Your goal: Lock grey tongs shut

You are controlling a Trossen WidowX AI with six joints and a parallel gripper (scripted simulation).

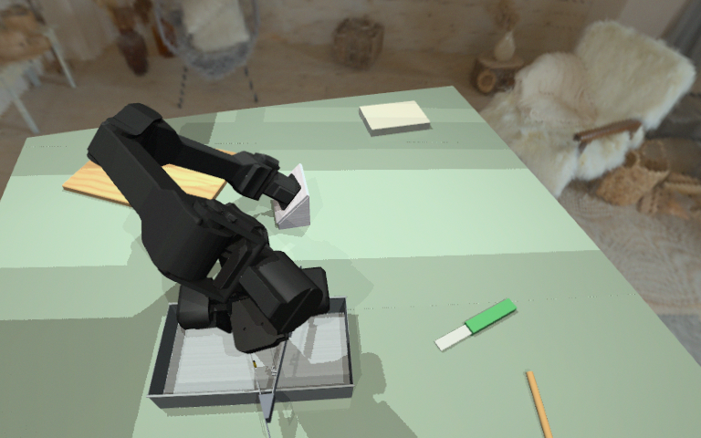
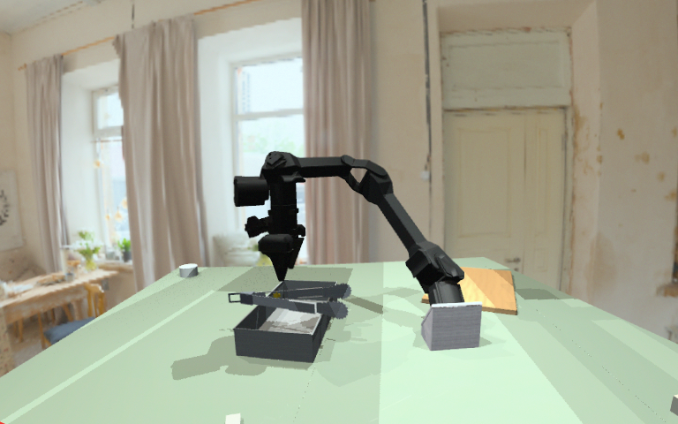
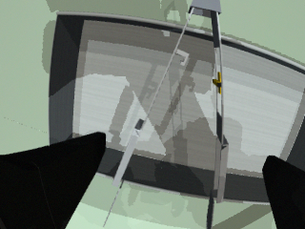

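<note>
My gripper tip is now 6 cm above the yellow lock piece, 3 cm to the left of it and 2 cm short of it. Also, from my gripper tip: dark roasting tin: 10 cm below, 2 cm to the right, 2 cm behind; then wooden board: 56 cm behind, 13 cm to the right, 12 cm below; then cream block: 57 cm behind, 54 cm to the left, 12 cm below.
</note>
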